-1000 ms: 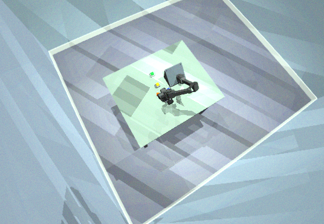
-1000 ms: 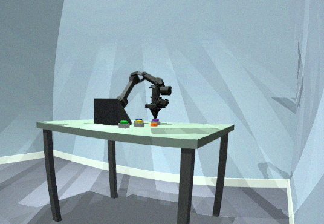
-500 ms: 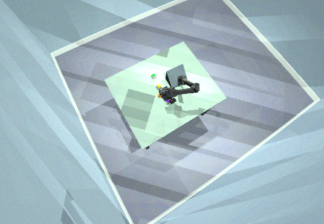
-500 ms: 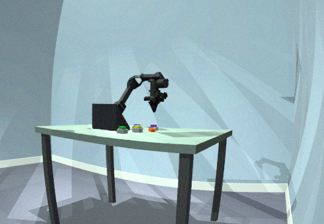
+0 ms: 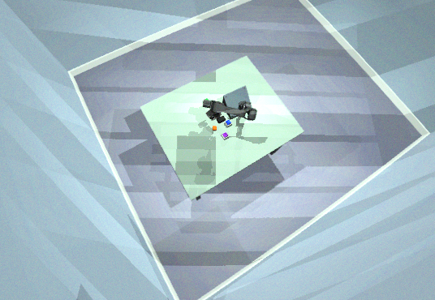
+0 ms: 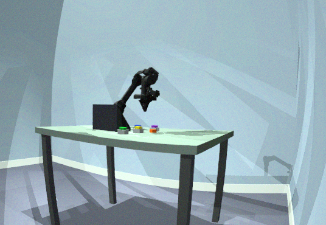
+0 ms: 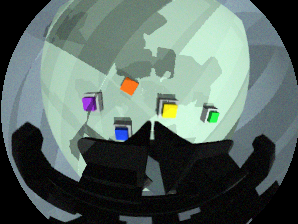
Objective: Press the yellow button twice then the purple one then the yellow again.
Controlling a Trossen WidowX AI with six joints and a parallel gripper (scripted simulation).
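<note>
My gripper tip is 1 cm past the yellow button, 5 cm to the left of it and 10 cm above it. Also, from my gripper tip: blue button (10 cm behind, 5 cm to the left, 10 cm below); then purple button (3 cm behind, 14 cm to the left, 10 cm below); then orange block (3 cm ahead, 5 cm to the left, 12 cm below).
</note>
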